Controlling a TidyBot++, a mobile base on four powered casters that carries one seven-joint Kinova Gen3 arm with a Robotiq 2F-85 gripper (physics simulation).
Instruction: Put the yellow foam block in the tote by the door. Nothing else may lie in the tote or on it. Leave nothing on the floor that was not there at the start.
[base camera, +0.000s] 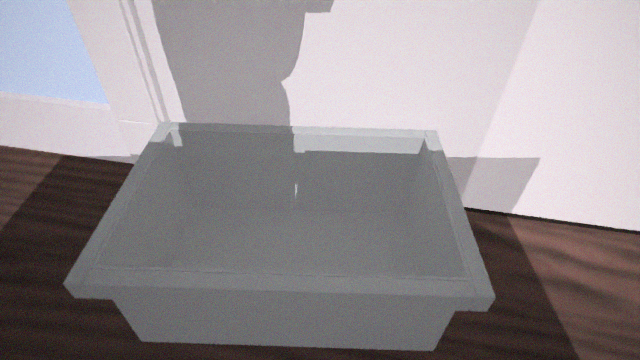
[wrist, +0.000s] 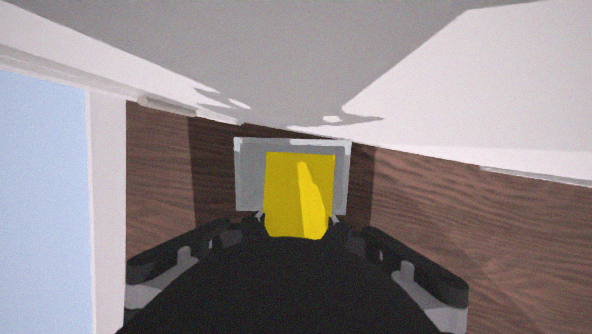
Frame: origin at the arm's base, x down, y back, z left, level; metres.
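Seen in the pictures: gripper, fingertip midpoint: (wrist: 296, 218).
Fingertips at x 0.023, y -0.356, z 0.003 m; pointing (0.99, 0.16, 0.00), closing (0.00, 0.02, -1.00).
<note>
Pixels of each thing's top centre, then the offset from my fingertips to it. Level surfaces: height alone.
- grey tote, top centre: (base camera: 290, 189) (wrist: 291, 177) dx +0.253, dy +0.016, dz +0.022 m
- yellow foam block, top centre: (wrist: 296, 212) dx -0.030, dy -0.020, dz +0.000 m
- Dark wooden floor, surface height: dx +0.373 m
The grey tote (base camera: 280, 320) (wrist: 246, 175) stands on the floor against the wall, close in front of the base. In the base camera view its inside shows no object. My gripper (wrist: 296, 218) is shut on the yellow foam block (wrist: 287, 195). In the wrist view the block is in front of the tote and hides much of its inside; it appears held above the tote. The block and the gripper do not show in the base camera view. The part of the tote behind the block and gripper is hidden in the wrist view.
The pale wall (base camera: 400, 65) (wrist: 500, 100) rises right behind the tote. A light blue panel in a white frame (base camera: 40, 50) (wrist: 45, 200) is at the left. Dark wooden floor (base camera: 565, 260) (wrist: 430, 210) lies on both sides of the tote, partly in shadow.
</note>
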